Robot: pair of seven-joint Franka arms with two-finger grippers.
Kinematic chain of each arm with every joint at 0, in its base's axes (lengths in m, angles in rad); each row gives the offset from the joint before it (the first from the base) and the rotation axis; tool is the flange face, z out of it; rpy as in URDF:
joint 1: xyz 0 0 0.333 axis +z
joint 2: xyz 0 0 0 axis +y
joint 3: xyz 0 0 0.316 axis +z
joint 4: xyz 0.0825 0 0 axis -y
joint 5: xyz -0.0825 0 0.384 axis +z
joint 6: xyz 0 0 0 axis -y
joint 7: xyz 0.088 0 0 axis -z
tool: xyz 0 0 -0.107 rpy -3.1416 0 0
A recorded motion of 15 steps. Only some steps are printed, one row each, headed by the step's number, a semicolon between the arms.
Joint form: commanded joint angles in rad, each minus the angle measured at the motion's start. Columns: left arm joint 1, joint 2, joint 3, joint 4, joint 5, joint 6, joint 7; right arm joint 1, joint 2, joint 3, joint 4, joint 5, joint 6, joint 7.
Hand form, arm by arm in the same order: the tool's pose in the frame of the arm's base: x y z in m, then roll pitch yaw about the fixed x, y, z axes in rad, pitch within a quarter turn. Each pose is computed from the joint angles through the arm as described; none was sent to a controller.
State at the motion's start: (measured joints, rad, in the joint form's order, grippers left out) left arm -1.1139 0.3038 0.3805 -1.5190 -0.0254 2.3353 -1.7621; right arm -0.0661 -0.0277 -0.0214 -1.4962 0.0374 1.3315 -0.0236
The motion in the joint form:
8: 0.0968 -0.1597 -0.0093 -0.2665 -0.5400 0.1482 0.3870; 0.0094 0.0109 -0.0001 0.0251 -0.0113 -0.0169 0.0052
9: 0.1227 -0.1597 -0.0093 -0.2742 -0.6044 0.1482 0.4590; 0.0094 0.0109 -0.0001 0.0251 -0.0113 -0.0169 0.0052
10: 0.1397 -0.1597 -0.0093 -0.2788 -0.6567 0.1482 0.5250; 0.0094 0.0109 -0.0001 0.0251 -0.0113 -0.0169 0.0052
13: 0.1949 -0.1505 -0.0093 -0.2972 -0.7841 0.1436 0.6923; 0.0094 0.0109 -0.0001 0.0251 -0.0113 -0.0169 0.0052
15: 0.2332 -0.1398 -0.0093 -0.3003 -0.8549 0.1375 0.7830; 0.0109 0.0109 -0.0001 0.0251 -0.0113 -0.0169 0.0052
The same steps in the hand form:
8: 0.5082 -0.3964 0.5371 2.5480 0.3730 0.9467; 0.5199 -0.0376 0.6587 -3.1125 0.1391 -0.0529
9: 0.5179 -0.3823 0.5329 2.5315 0.3927 0.9340; 0.5199 -0.0376 0.6587 -3.1125 0.1391 -0.0529
10: 0.5241 -0.3729 0.5304 2.5112 0.4034 0.9122; 0.5199 -0.0376 0.6587 -3.1125 0.1391 -0.0529
13: 0.5432 -0.3432 0.5146 2.4707 0.4207 0.8740; 0.5199 -0.0376 0.6587 -3.1125 0.1391 -0.0529
15: 0.5564 -0.3236 0.5059 2.4442 0.4285 0.8607; 0.5199 -0.0368 0.6587 -3.1125 0.1391 -0.0514

